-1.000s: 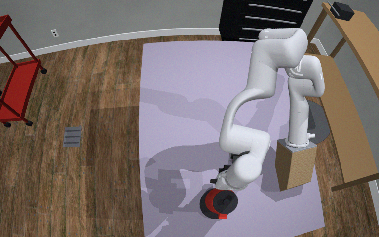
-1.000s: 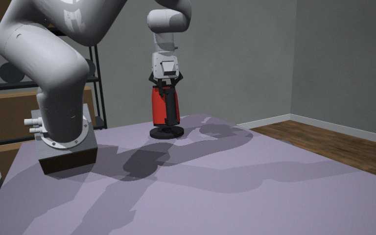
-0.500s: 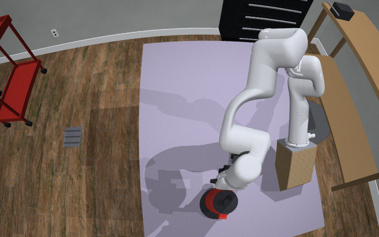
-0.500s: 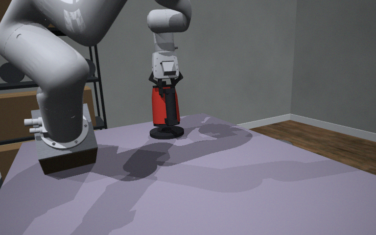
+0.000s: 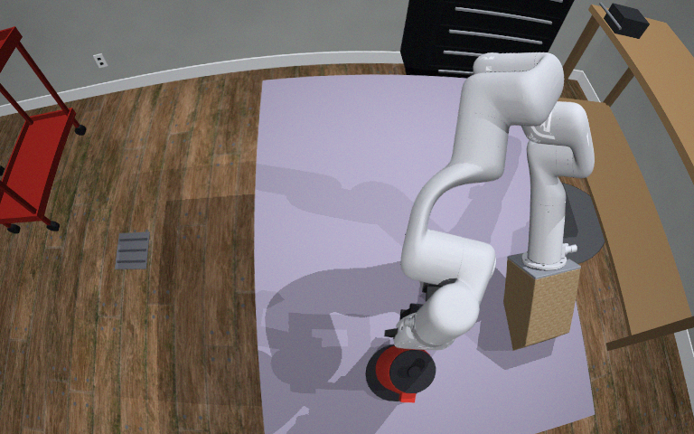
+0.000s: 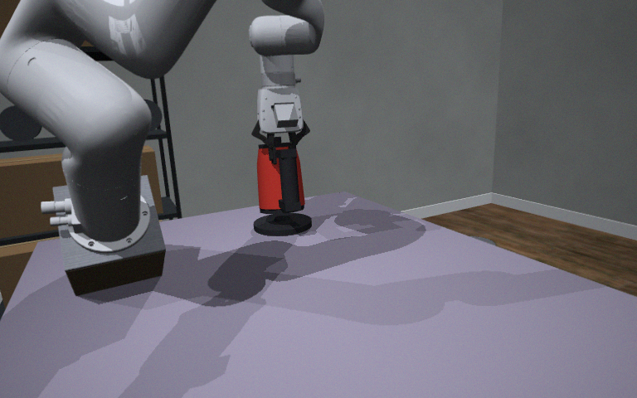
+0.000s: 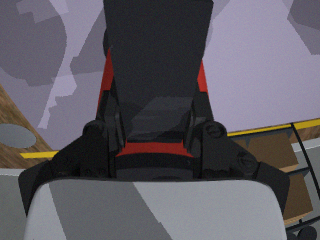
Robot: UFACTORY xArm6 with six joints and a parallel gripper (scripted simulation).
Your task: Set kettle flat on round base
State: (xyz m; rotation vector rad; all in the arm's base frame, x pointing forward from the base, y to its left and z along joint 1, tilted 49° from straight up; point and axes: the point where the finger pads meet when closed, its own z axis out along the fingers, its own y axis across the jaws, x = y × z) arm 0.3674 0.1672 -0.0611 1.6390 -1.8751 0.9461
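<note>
The red kettle is 2 cm to the left of my hand and 5 cm below it. Round my hand: round dark base 1 cm ahead, 6 cm to the left, 18 cm below.
</note>
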